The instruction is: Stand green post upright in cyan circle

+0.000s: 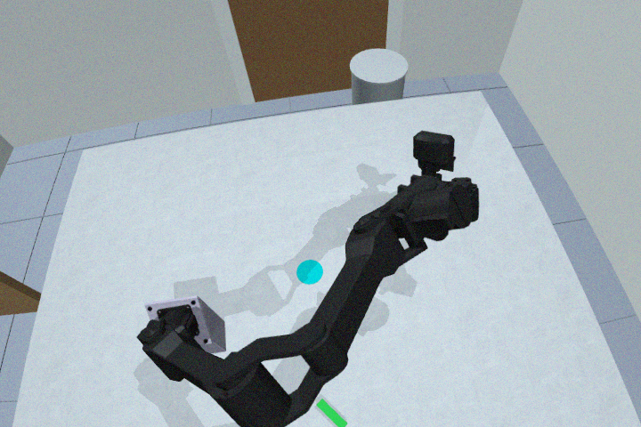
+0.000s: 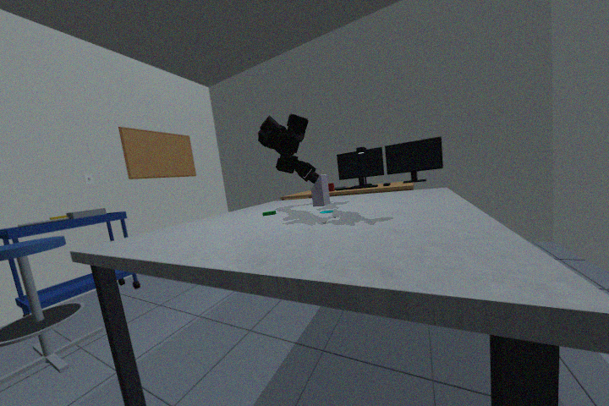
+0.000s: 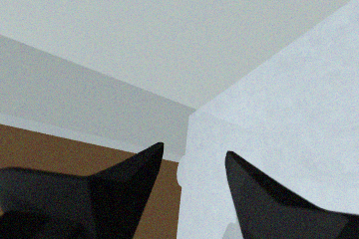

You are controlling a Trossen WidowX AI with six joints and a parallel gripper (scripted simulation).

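My gripper tip is 30 cm past the green post, 34 cm to the left of it and 24 cm above it. The rest, counted from my gripper tip: cyan circle (29 cm behind, 3 cm to the right, 25 cm below).
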